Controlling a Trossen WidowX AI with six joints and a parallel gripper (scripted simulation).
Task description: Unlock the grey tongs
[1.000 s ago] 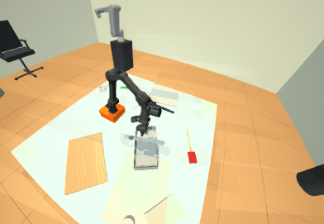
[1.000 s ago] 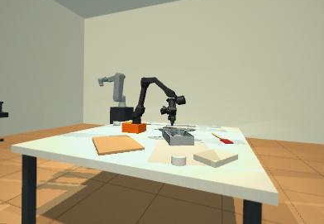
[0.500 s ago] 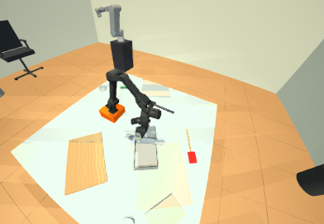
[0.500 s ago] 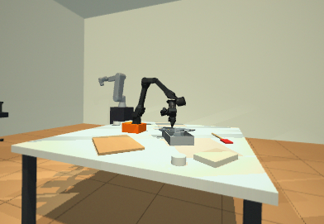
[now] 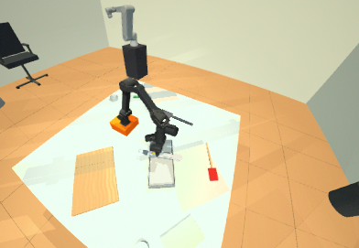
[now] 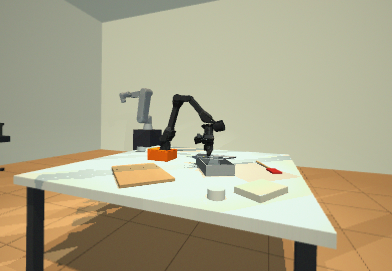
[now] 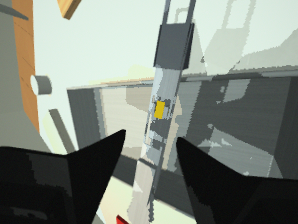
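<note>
Now: the yellow lock piece 3 cm behind my gripper tip and 1 cm to the right of it. The rest, counted from my gripper tip: grey roasting tin: 4 cm below, 4 cm ahead, 2 cm to the right; red spatula: 33 cm ahead, 14 cm to the left, 6 cm below; wooden board: 30 cm to the right, 26 cm behind, 6 cm below.
</note>
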